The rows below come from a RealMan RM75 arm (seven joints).
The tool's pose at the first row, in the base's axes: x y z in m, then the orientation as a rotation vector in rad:
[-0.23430 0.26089 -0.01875 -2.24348 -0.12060 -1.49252]
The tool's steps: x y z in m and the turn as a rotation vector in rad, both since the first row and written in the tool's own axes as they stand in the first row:
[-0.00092 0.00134 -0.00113 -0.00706 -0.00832 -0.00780]
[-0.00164 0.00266 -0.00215 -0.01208 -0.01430 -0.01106]
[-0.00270 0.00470 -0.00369 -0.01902 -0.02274 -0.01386]
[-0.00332 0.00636 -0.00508 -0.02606 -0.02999 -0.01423]
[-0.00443 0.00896 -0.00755 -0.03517 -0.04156 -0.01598]
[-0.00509 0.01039 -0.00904 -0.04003 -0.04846 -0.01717]
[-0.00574 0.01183 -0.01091 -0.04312 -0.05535 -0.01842]
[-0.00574 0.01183 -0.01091 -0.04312 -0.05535 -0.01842]
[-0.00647 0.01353 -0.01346 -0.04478 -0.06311 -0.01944]
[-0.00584 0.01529 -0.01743 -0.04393 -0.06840 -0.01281]
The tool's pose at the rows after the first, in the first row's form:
[-0.23523 0.25938 -0.01963 -2.25747 -0.12696 -1.49002]
[-0.23600 0.25790 -0.02036 -2.26688 -0.12890 -1.48695]
[-0.23713 0.25562 -0.02144 -2.27956 -0.12969 -1.48158]
[-0.23806 0.25367 -0.02207 -2.29077 -0.12724 -1.47627]
[-0.23983 0.25052 -0.02308 -2.30726 -0.12620 -1.46751]
[-0.24094 0.24874 -0.02364 -2.31667 -0.12616 -1.46210]
[-0.24237 0.24680 -0.02407 -2.32466 -0.12747 -1.45605]
[-0.24237 0.24680 -0.02407 -2.32466 -0.12747 -1.45605]
[-0.24433 0.24436 -0.02443 -2.33210 -0.12983 -1.44834]
[-0.24693 0.24107 -0.02314 -2.33360 -0.12443 -1.43860]

